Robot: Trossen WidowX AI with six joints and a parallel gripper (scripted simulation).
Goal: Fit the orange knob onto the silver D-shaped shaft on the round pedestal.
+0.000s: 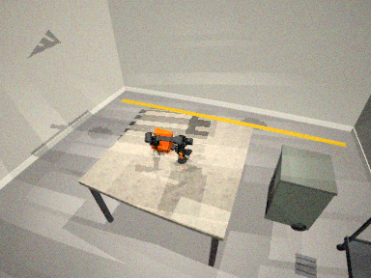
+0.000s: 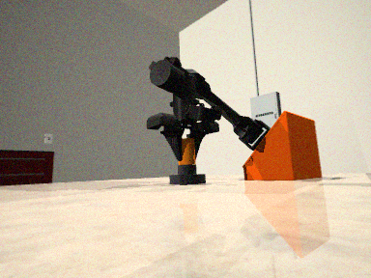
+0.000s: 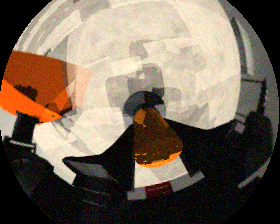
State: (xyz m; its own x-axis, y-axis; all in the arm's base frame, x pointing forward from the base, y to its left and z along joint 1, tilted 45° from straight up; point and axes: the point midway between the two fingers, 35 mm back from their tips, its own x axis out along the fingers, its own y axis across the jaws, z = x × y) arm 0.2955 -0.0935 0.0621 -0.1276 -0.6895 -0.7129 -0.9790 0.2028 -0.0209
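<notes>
The orange knob is 3 cm above my gripper tip. Also, from my gripper tip: round dark pedestal (2 cm below).
</notes>
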